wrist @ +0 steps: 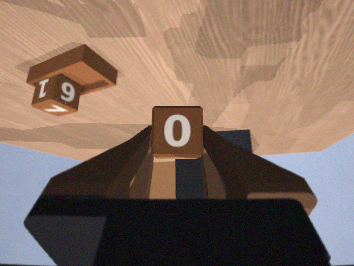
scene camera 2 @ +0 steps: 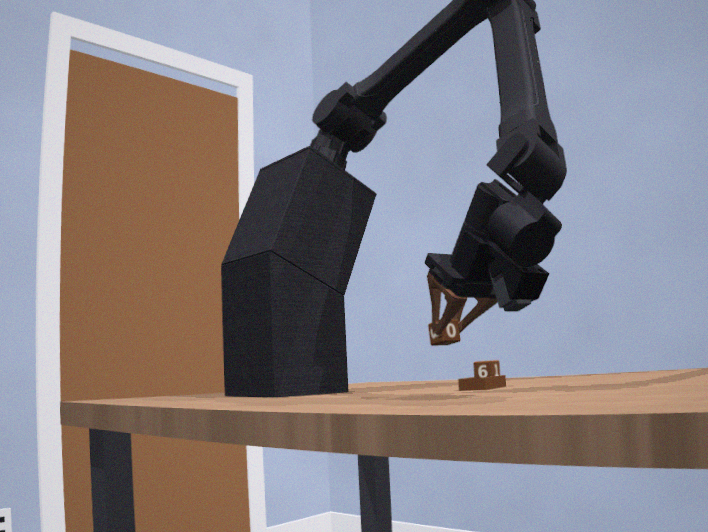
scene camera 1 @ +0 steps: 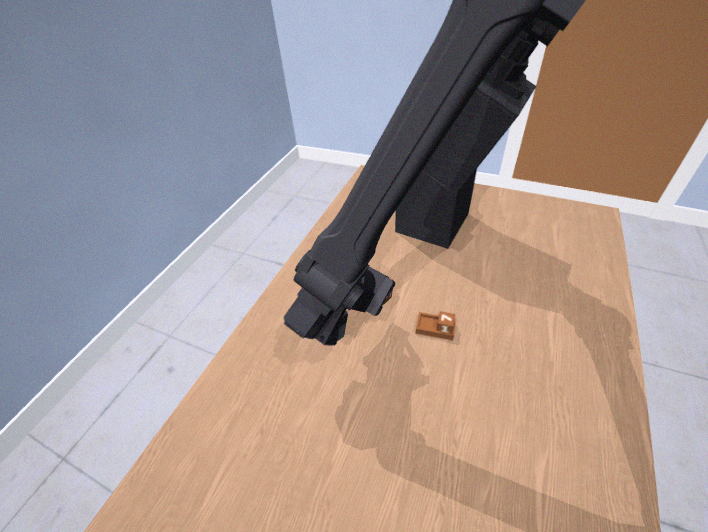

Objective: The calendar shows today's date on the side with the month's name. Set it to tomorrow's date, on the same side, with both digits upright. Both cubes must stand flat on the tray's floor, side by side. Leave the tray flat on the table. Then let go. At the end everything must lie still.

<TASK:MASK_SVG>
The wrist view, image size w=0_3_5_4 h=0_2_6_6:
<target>gripper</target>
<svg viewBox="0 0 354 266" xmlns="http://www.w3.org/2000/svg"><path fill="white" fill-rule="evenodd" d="M23 222L28 232L57 266L92 266L93 261L93 266L331 266L329 262L331 256L309 218L309 215L317 205L317 197L305 178L227 141L205 125L203 125L204 154L201 157L205 199L149 199L154 157L151 155L152 125L149 125L126 142L51 177Z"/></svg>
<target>brown tray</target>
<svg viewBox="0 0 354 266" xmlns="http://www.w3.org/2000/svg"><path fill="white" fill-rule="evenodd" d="M118 72L117 69L91 48L83 44L30 67L26 83L35 87L36 82L62 74L81 85L81 96L116 86Z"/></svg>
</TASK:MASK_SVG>
